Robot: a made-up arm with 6 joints. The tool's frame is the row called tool.
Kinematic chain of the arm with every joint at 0, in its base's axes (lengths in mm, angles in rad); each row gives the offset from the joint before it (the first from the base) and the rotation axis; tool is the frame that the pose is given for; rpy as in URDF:
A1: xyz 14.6 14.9 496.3 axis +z
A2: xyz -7.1 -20.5 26.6 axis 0 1 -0.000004
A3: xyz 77.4 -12.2 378.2 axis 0 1 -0.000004
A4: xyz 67.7 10.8 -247.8 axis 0 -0.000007 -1
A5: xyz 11.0 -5.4 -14.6 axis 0 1 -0.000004
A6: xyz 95.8 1.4 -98.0 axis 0 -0.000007 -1
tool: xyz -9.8 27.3 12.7 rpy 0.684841 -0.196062 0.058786
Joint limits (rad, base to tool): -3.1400..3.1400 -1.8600..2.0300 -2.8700..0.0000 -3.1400..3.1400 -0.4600..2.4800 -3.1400..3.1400
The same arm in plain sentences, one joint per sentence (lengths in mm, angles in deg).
The arm has six revolute joints in a row. What follows holds with every joint at zero, and every direction is one of the base frame's. The first joint is mounted 14.6 mm along +x and 14.9 mm along +y and 496.3 mm along +z from the base frame's origin and rotates about +z, from -179.91 to 179.91 deg. The second joint is mounted 7.1 mm along -x and 20.5 mm along -y and 26.6 mm along +z from the first joint and rotates about +y, from -106.57 to 116.31 deg. The third joint is mounted 77.4 mm along +x and 12.2 mm along -y and 378.2 mm along +z from the second joint and rotates about +y, from -164.44 to 0.00 deg. The fourth joint is mounted 67.7 mm along +x and 10.8 mm along +y and 247.8 mm along -z from the third joint and rotates about -z, from -179.91 to 179.91 deg. The fifth joint is mounted 11.0 mm along +x and 5.4 mm along -y and 14.6 mm along -z from the fourth joint and rotates about +y, from -26.36 to 142.09 deg. The sixth joint is mounted 95.8 mm along +x and 1.4 mm along +y and 98.0 mm along -z from the fifth joint and rotates about -z, from -179.91 to 179.91 deg. The tool frame, which is the frame that the pose is given for, is mounted 9.8 mm along -x and 27.3 mm along +y and 12.7 mm along +z from the sixth joint; its axes are the base frame's turned by roll 39.24, pitch -11.23 and yaw 3.37 deg (as in URDF: about the fixed x, then y, then z).
